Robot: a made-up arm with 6 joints. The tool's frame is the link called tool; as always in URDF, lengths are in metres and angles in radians. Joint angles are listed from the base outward. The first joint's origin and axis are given. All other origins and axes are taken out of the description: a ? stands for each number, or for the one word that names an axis. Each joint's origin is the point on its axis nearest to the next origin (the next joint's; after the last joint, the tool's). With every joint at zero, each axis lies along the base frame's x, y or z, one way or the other. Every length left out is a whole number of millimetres.
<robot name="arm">
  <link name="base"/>
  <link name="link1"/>
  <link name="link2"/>
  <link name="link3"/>
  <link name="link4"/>
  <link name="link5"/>
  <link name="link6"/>
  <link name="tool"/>
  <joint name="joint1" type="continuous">
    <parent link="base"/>
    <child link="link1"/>
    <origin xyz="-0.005 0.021 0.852"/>
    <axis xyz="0 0 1"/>
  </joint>
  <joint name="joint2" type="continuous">
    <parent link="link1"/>
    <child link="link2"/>
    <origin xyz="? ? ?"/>
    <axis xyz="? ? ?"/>
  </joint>
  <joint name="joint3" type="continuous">
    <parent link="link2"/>
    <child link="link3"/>
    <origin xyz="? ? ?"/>
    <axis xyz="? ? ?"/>
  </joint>
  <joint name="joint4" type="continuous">
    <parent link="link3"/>
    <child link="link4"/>
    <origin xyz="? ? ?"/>
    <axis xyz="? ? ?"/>
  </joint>
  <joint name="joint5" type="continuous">
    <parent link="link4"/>
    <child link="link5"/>
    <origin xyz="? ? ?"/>
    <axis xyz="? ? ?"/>
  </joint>
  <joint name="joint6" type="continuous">
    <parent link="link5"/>
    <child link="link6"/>
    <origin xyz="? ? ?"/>
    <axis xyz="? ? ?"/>
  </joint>
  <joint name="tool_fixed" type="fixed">
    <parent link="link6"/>
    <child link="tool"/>
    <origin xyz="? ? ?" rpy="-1.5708 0 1.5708"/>
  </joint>
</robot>
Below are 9 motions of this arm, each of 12 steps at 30 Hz.
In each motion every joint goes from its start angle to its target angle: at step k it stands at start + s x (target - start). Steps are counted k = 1, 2, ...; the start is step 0. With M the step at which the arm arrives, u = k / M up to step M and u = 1 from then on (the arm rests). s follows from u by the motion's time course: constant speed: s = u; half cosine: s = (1 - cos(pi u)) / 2; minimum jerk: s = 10 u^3 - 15 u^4 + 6 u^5.
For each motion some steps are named. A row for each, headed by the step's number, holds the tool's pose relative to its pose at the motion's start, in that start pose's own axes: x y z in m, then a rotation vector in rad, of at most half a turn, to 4 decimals.
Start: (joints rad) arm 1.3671 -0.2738 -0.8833 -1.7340 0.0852 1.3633
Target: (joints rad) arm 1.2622 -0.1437 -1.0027 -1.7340 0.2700 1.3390
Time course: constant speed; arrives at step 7
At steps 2, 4, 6, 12:
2: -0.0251 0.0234 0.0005 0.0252 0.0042 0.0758
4: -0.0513 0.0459 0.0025 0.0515 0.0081 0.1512
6: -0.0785 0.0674 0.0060 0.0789 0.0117 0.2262
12: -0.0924 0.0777 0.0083 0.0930 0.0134 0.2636

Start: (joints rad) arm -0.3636 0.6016 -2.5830 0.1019 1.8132 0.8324
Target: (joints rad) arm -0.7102 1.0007 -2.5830 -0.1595 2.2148 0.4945
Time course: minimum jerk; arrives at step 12
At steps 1, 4, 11, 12:
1: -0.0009 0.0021 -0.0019 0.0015 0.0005 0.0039
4: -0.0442 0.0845 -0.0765 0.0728 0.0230 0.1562
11: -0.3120 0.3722 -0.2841 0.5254 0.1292 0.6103
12: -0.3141 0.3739 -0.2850 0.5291 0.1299 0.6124

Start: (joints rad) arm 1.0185 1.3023 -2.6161 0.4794 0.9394 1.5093
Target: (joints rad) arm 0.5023 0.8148 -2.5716 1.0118 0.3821 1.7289
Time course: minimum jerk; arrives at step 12
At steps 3, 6, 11, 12:
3: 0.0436 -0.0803 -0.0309 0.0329 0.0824 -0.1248
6: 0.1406 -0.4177 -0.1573 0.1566 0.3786 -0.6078
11: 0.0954 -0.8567 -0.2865 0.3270 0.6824 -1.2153
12: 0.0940 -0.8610 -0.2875 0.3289 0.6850 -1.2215

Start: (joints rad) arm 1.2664 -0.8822 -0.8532 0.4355 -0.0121 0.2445
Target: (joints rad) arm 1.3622 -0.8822 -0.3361 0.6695 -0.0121 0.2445
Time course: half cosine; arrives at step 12
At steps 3, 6, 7, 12:
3: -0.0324 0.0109 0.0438 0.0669 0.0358 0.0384
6: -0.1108 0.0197 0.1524 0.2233 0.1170 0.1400
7: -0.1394 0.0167 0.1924 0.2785 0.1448 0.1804
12: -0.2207 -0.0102 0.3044 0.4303 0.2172 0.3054

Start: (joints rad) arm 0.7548 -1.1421 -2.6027 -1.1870 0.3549 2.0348
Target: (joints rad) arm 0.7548 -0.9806 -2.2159 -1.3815 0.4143 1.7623
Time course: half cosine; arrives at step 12
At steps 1, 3, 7, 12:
1: -0.0059 0.0025 0.0057 0.0042 -0.0108 0.0071
3: -0.0519 0.0192 0.0486 0.0381 -0.0929 0.0599
7: -0.2342 0.0468 0.2011 0.1891 -0.4027 0.2335
12: -0.3799 0.0313 0.3057 0.3305 -0.6411 0.3400

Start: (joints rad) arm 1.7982 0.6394 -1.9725 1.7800 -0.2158 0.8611
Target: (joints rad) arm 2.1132 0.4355 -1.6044 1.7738 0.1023 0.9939
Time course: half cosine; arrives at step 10
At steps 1, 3, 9, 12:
1: -0.0080 -0.0020 0.0032 0.0055 0.0002 0.0141
3: -0.0670 -0.0200 0.0251 0.0446 0.0016 0.1191
9: -0.3032 -0.1450 0.0846 0.1693 0.0094 0.5759
12: -0.3102 -0.1502 0.0855 0.1721 0.0096 0.5907

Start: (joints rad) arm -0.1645 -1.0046 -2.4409 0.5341 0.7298 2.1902
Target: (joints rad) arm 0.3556 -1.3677 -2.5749 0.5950 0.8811 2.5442
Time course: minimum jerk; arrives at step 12
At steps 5, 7, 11, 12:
5: 0.1293 -0.2012 0.0262 0.1997 0.2382 -0.0063
7: 0.2461 -0.3917 -0.0092 0.3740 0.4457 -0.0103
11: 0.3621 -0.6058 -0.1129 0.5664 0.6706 -0.0149
12: 0.3636 -0.6089 -0.1149 0.5693 0.6739 -0.0150

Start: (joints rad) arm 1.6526 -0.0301 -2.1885 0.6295 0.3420 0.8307
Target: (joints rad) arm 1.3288 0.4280 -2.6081 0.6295 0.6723 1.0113
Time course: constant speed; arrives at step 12
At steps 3, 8, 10, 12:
3: -0.0510 0.0476 -0.0444 -0.0199 0.0218 0.0866
8: -0.1483 0.1038 -0.1358 -0.0657 0.0726 0.2304
10: -0.1906 0.1169 -0.1774 -0.0883 0.0978 0.2871
12: -0.2343 0.1241 -0.2211 -0.1133 0.1259 0.3430

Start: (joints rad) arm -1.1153 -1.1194 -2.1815 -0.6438 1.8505 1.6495
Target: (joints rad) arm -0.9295 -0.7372 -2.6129 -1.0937 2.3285 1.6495
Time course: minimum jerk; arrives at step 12
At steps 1, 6, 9, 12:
1: 0.0007 0.0008 -0.0003 -0.0014 0.0006 0.0022
6: 0.0545 0.0844 -0.0243 -0.1300 0.0782 0.2221
9: 0.0826 0.1510 -0.0301 -0.2195 0.1613 0.4036
12: 0.0876 0.1680 -0.0294 -0.2406 0.1858 0.4517

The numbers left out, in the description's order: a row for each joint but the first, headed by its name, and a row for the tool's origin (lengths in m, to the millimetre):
joint2: xyz -0.027 -0.005 0, axis 0 1 0
joint3: xyz 0.078 0 0.509, axis 0 1 0
joint4: xyz 0.115 0 -0.58, axis 0 0 -1
joint5: xyz -0.003 0.014 0, axis 0 1 0
joint6: xyz 0.089 0 -0.126, axis 0 0 -1
tool: xyz -0.027 -0.005 0

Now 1 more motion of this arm.
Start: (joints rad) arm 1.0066 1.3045 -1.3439 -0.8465 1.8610 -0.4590
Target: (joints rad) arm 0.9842 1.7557 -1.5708 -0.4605 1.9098 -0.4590
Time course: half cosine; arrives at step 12
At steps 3, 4, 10, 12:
3: 0.0031 0.0038 -0.0414 0.0043 -0.0402 -0.0582
4: 0.0064 0.0071 -0.0708 0.0080 -0.0682 -0.0998
10: 0.0517 0.0423 -0.2623 0.0456 -0.2419 -0.3807
12: 0.0583 0.0469 -0.2806 0.0504 -0.2579 -0.4089

